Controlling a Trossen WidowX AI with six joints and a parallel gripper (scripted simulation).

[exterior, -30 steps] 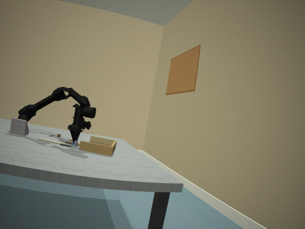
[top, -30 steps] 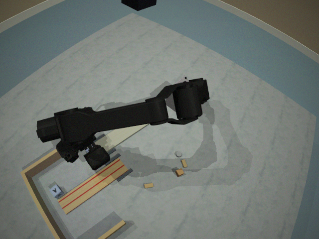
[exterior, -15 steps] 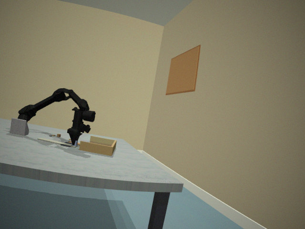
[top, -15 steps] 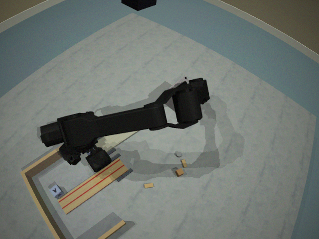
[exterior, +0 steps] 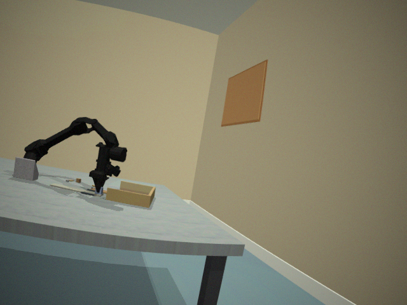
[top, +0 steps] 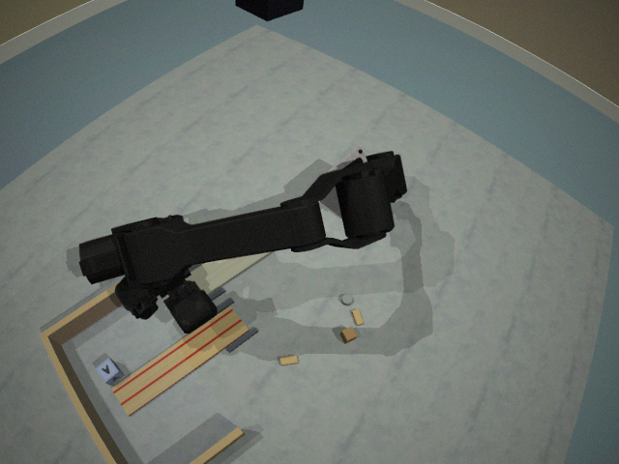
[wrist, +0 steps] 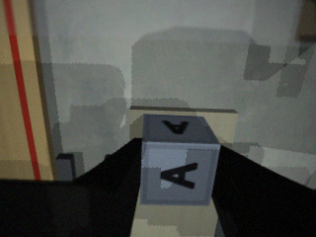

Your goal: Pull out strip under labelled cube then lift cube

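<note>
My gripper tip is now 11 cm past the pale cream strip, 1 cm to the right of it and 1 cm above it.
</note>
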